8 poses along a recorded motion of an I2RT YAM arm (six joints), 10 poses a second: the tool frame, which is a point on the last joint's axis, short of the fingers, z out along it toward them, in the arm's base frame.
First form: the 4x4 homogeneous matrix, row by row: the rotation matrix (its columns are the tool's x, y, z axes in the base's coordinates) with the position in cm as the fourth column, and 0 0 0 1 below. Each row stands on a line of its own.
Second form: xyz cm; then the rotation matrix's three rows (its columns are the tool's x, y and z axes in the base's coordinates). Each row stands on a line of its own. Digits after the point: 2 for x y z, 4 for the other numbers.
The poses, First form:
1:
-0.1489 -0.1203 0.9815 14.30
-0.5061 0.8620 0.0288 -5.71
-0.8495 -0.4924 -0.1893 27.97
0 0 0 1
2:
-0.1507 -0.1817 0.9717 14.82
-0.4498 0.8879 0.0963 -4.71
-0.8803 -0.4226 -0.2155 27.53
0 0 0 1
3:
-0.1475 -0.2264 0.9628 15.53
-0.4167 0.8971 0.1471 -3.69
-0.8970 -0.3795 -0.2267 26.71
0 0 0 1
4:
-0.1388 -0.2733 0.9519 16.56
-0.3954 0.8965 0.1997 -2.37
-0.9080 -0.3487 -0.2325 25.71
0 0 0 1
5:
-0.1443 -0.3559 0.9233 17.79
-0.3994 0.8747 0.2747 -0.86
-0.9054 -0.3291 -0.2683 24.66
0 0 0 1
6:
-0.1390 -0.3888 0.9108 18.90
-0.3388 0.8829 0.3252 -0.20
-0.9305 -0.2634 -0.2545 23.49
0 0 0 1
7:
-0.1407 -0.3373 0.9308 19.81
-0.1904 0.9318 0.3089 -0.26
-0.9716 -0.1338 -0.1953 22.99
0 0 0 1
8:
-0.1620 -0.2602 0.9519 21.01
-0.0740 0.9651 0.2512 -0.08
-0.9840 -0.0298 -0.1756 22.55
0 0 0 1
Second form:
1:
14.30 -5.71 27.97
-0.1489 -0.1203 0.9815
-0.5061 0.8620 0.0288
-0.8495 -0.4924 -0.1893

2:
14.82 -4.71 27.53
-0.1507 -0.1817 0.9717
-0.4498 0.8879 0.0963
-0.8803 -0.4226 -0.2155

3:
15.53 -3.69 26.71
-0.1475 -0.2264 0.9628
-0.4167 0.8971 0.1471
-0.8970 -0.3795 -0.2267

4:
16.56 -2.37 25.71
-0.1388 -0.2733 0.9519
-0.3954 0.8965 0.1997
-0.9080 -0.3487 -0.2325

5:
17.79 -0.86 24.66
-0.1443 -0.3559 0.9233
-0.3994 0.8747 0.2747
-0.9054 -0.3291 -0.2683

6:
18.90 -0.20 23.49
-0.1390 -0.3888 0.9108
-0.3388 0.8829 0.3252
-0.9305 -0.2634 -0.2545

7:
19.81 -0.26 22.99
-0.1407 -0.3373 0.9308
-0.1904 0.9318 0.3089
-0.9716 -0.1338 -0.1953

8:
21.01 -0.08 22.55
-0.1620 -0.2602 0.9519
-0.0740 0.9651 0.2512
-0.9840 -0.0298 -0.1756

